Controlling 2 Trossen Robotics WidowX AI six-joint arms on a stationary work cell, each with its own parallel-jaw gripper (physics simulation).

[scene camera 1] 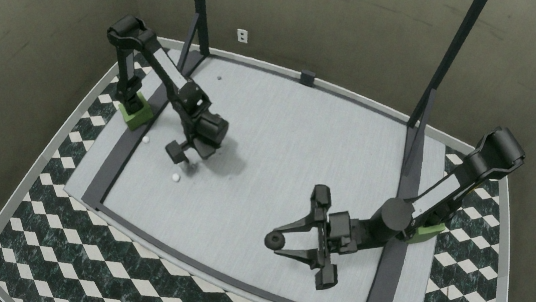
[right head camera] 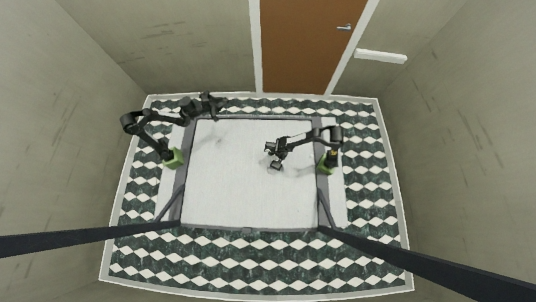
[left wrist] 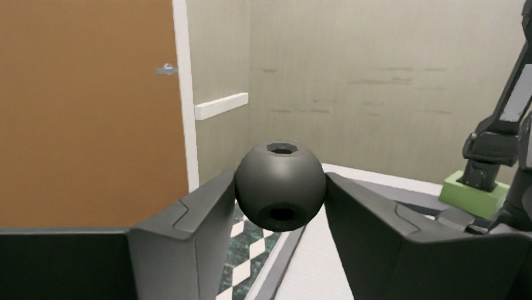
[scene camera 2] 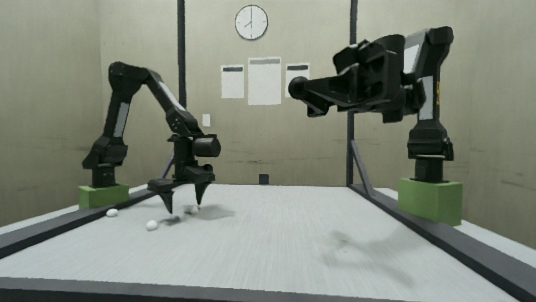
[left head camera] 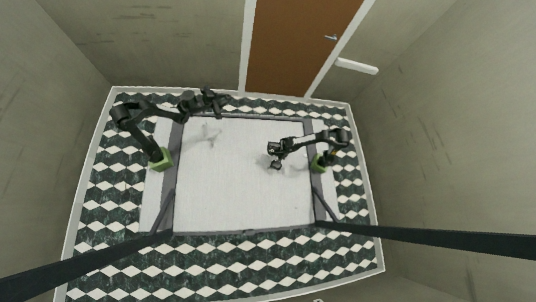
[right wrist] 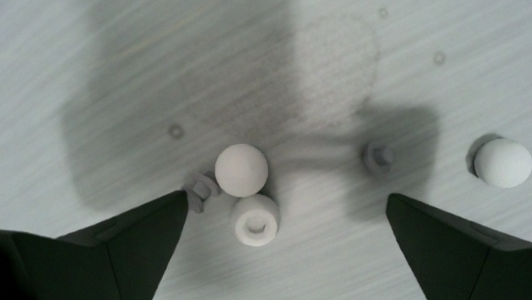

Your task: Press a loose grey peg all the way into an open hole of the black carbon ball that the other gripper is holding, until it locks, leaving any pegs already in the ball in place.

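Frame: origin at the left arm's base, x back, y right, z up, level; millimetres.
Where they show: left gripper, fingertip midpoint: (scene camera 1: 273,241) (right head camera: 226,100) (left wrist: 279,181) (scene camera 2: 297,88) (left head camera: 228,97); right gripper, fingertip midpoint: (right head camera: 280,159) (scene camera 2: 185,209) (left head camera: 277,159) (right wrist: 287,202); left arm's base, link origin: (scene camera 1: 429,215) (right head camera: 168,155) (scene camera 2: 428,180) (left head camera: 156,156); right arm's base, link origin: (scene camera 1: 133,105) (right head camera: 329,163) (left wrist: 476,183) (scene camera 2: 104,185) (left head camera: 322,162).
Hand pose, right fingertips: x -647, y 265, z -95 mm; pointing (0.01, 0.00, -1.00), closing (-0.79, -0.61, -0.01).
Observation:
Things, the pixels of their centre, and the offset from my right fingertips. "pt": a spot on its surface instead.
- loose grey peg, body centre: (right wrist: 377,158) dx -22, dy -39, dz -10 mm
- plain, body centre: (right wrist: 241,171) dx +23, dy +4, dz -7 mm
- hole, surface spot: (right wrist: 255,220) pt dx +5, dy +17, dz -2 mm
- white ball, body centre: (right wrist: 505,164) (scene camera 1: 175,177) (scene camera 2: 151,225) dx -73, dy -77, dz -7 mm
- more, body centre: (scene camera 1: 145,139) (scene camera 2: 112,212) dx -200, dy +59, dz -7 mm
- small grey piece, body centre: (scene camera 1: 219,77) dx +34, dy +333, dz -8 mm
My left gripper (scene camera 1: 276,240) (left wrist: 279,181) is shut on the black carbon ball, holding it high above the table. The ball (scene camera 2: 298,88) shows two dark open holes in the left wrist view, one on top and one low on the near side. My right gripper (right wrist: 287,202) (scene camera 2: 184,208) is open and empty, pointing down low over the table. In the right wrist view, a loose grey peg (right wrist: 380,157) lies between and beyond the fingertips, nearer the right-hand one. More grey peg pieces (right wrist: 201,190) lie by the left-hand fingertip, partly hidden by it.
Two white balls, one plain (right wrist: 241,170) and one with a hole (right wrist: 255,220), touch beside the grey pieces. Another white ball (right wrist: 502,163) (scene camera 1: 176,177) (scene camera 2: 152,225) lies apart. One more (scene camera 1: 145,139) (scene camera 2: 112,212) lies by the right arm's base. A small grey piece (scene camera 1: 219,77) lies near the table edge.

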